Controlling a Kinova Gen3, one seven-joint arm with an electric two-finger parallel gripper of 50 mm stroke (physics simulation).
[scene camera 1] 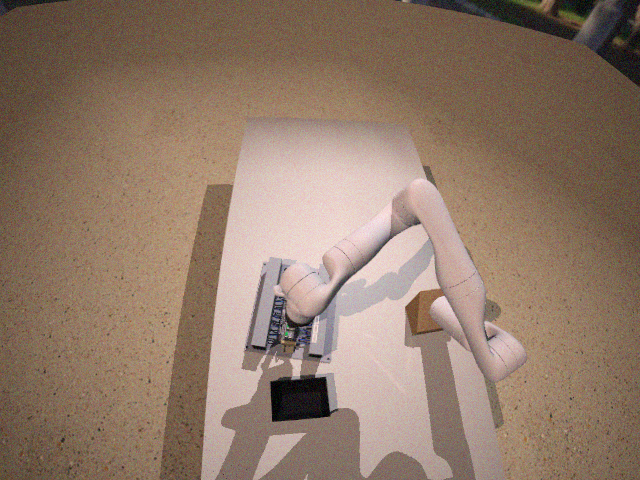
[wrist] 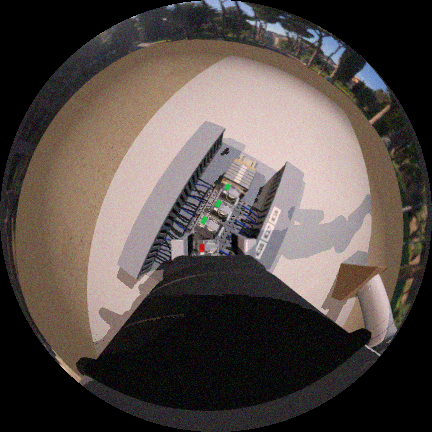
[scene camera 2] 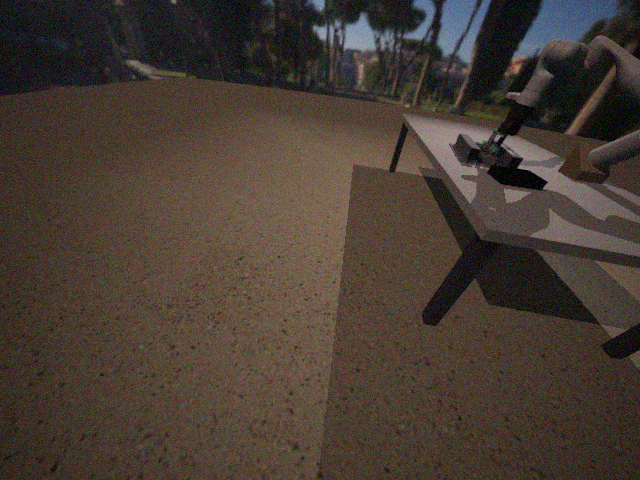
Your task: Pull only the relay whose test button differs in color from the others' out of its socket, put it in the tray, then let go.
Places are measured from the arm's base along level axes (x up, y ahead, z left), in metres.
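Where they show: gripper, fingertip midpoint: (wrist: 211, 241) (scene camera 2: 493, 144); arm's base, origin of the base link: (scene camera 1: 442, 309) (wrist: 367, 284) (scene camera 2: 597, 159).
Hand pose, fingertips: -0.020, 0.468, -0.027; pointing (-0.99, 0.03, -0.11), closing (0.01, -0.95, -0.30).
Observation:
Things, the pixels of their centre, and the offset from my fingertips, as dx, dy, dz. Level surfaces: height alone.
- relay with the red test button, body centre: (wrist: 207, 246) -0.017, +0.002, +0.009
- third relay, body centre: (wrist: 229, 193) -0.024, -0.006, -0.078
- green button, body centre: (scene camera 1: 290, 327) -0.023, +0.016, +0.035
- black tray, body centre: (scene camera 1: 299, 399) (scene camera 2: 515, 177) -0.054, -0.001, +0.247
- table, its level: dx -0.071
The relay with the red test button (wrist: 209, 247) sits in the row, between my open fingertips in the wrist view. My gripper (wrist: 211, 241) (scene camera 2: 494, 138) is open, its fingers on either side of that relay and not holding it. Relays with green buttons stand in the row beyond it: one relay (wrist: 212, 225), another relay (wrist: 223, 209) and a third relay (wrist: 231, 193). In scene camera 1 my arm hides the fingers and most of the row; a green button (scene camera 1: 287, 330) shows near its front end. The black tray (scene camera 1: 273, 413) (scene camera 2: 516, 177) stands in front of the relay panel, with no relay visible in it.
Tall grey wire ducts (wrist: 172, 200) (wrist: 284, 200) (scene camera 1: 264, 310) flank the row, with blue wires between. Yellowish terminal blocks (wrist: 241, 173) stand at its far end. A brown block (scene camera 1: 424, 312) (wrist: 355, 280) (scene camera 2: 581, 165) stands near the arm's base on the table (scene camera 1: 320, 180).

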